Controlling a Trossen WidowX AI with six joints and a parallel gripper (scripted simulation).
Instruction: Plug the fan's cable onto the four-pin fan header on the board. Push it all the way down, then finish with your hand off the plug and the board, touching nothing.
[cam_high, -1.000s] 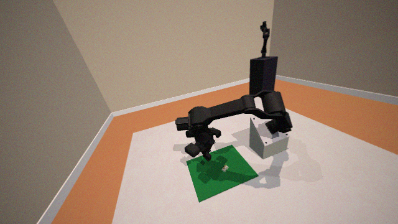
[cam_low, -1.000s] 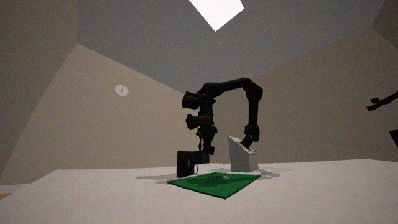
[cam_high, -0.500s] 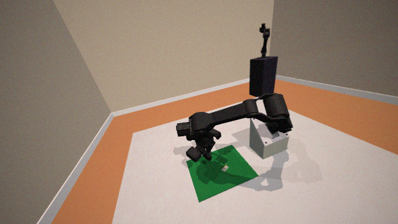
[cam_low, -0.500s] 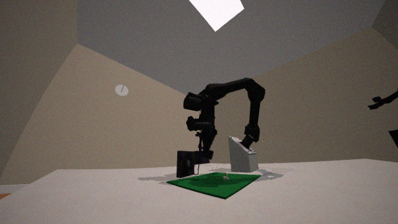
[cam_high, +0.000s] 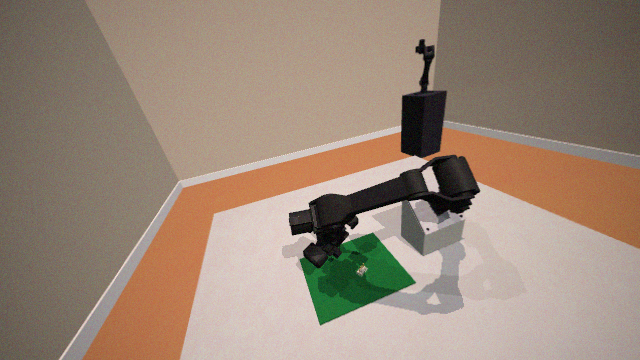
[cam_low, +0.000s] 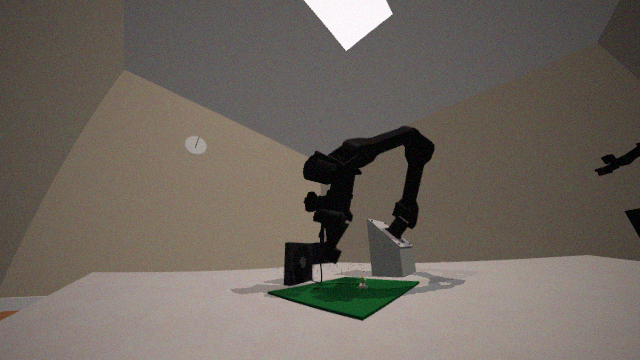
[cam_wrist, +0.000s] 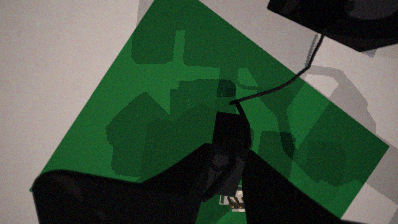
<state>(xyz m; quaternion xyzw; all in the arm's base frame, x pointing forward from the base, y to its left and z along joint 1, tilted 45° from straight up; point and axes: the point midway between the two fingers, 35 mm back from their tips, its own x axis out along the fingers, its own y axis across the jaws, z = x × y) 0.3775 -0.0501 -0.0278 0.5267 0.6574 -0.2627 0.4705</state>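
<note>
Now: the board 11 cm below my gripper tip, 4 cm behind it and 3 cm to the left of it. Round my gripper tip: black fan (15 cm to the right, 6 cm behind, 4 cm below); black plug (1 cm below).
</note>
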